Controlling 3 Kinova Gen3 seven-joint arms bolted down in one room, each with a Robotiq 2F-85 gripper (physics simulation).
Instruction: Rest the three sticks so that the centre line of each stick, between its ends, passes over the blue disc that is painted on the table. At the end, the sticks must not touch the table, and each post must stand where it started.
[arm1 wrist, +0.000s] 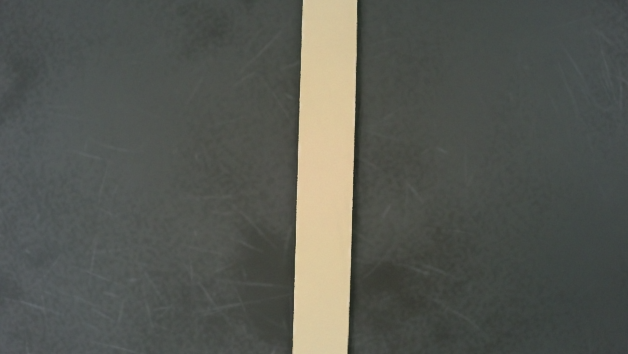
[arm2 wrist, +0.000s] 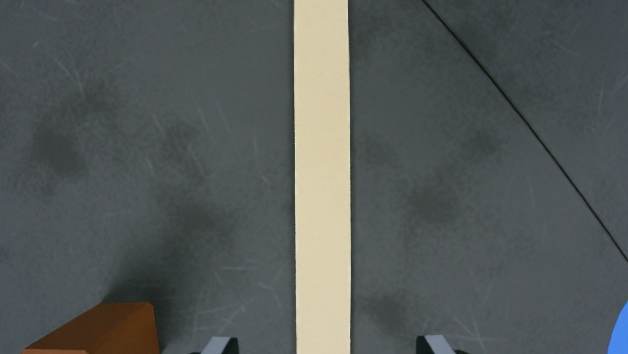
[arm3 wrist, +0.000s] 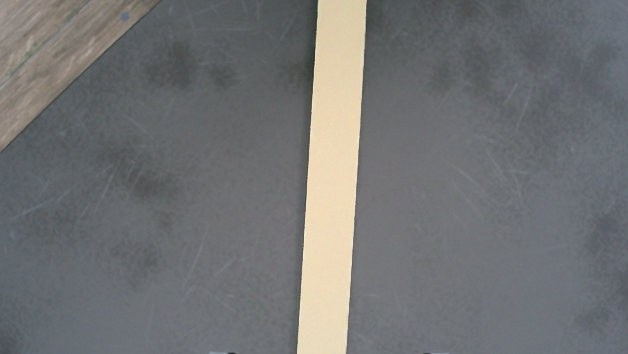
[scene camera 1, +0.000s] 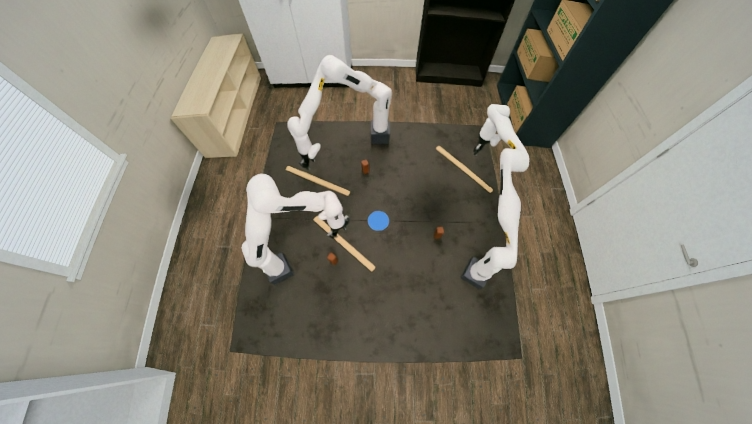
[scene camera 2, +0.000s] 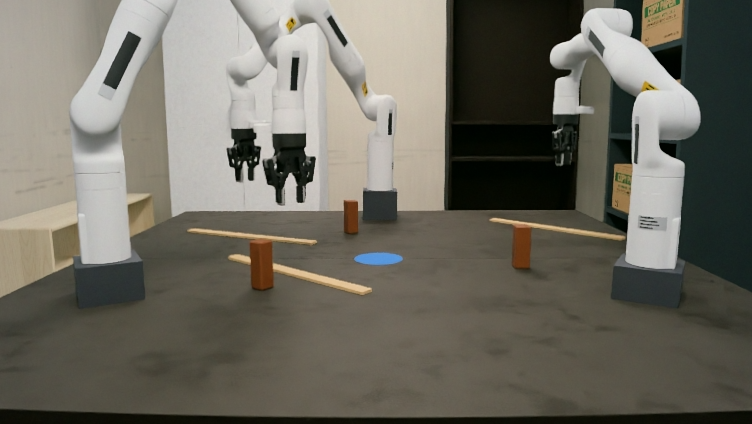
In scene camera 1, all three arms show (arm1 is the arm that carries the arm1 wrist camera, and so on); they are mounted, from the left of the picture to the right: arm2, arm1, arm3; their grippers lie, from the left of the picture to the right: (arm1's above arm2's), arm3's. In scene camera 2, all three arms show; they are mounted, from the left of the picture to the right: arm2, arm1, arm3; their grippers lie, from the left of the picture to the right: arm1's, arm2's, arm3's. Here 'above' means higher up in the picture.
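Three pale sticks lie flat on the table: a back-left stick (arm1 wrist: 327, 175) (scene camera 1: 317, 181) (scene camera 2: 251, 236), a front-left stick (arm2 wrist: 322, 175) (scene camera 1: 353, 251) (scene camera 2: 322, 279) and a right stick (arm3 wrist: 334, 175) (scene camera 1: 464, 168) (scene camera 2: 558, 229). Brown posts stand upright at the back (scene camera 1: 365, 167) (scene camera 2: 350, 217), front left (arm2 wrist: 125, 325) (scene camera 1: 332, 258) (scene camera 2: 261, 264) and right (scene camera 1: 439, 232) (scene camera 2: 521, 247). The blue disc (arm2 wrist: 620, 335) (scene camera 1: 378, 220) (scene camera 2: 378, 258) is uncovered. Arm1's gripper (scene camera 1: 304, 164) (scene camera 2: 244, 177) is open above the back-left stick. Arm2's gripper (scene camera 1: 338, 230) (scene camera 2: 290, 200) is open above the front-left stick. Arm3's gripper (scene camera 1: 478, 149) (scene camera 2: 562, 162) is open, high near the right stick.
The arm bases stand on the dark table (scene camera 1: 389, 321) (scene camera 2: 400, 358): arm1's base (scene camera 1: 380, 137) (scene camera 2: 379, 205) at the back, arm2's base (scene camera 1: 281, 269) (scene camera 2: 109, 281) at left, arm3's base (scene camera 1: 473, 273) (scene camera 2: 647, 284) at right. Arm2's forearm reaches over the table's left part.
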